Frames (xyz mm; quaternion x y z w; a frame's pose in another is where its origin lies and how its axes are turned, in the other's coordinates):
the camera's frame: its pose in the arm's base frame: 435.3 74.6 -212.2 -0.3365 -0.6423 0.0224 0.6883
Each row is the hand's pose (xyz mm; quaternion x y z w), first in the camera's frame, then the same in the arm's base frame.
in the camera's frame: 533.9 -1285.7 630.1 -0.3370 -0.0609 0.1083 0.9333
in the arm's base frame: -554.5 -397.7 851.9 -0.6142 -0.6125 -0.1005 0.4874
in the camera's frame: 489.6 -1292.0 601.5 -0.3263 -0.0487 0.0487 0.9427
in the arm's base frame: -539.1 -435.5 818.0 -0.5720 -0.6300 -0.1386 0.5067
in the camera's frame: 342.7 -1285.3 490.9 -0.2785 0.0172 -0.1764 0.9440
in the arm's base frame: -462.5 -546.4 692.7 -0.3964 -0.6600 -0.2849 0.5710
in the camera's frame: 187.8 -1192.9 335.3 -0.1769 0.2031 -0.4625 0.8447
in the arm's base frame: -312.4 -614.3 520.6 -0.1135 -0.5623 -0.4814 0.6627
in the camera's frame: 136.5 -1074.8 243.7 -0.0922 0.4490 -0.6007 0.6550
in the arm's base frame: -191.5 -586.6 422.7 0.0919 -0.3159 -0.6091 0.7217
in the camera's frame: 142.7 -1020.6 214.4 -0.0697 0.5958 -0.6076 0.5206
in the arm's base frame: -142.4 -554.6 402.9 0.1538 -0.1303 -0.6518 0.7311
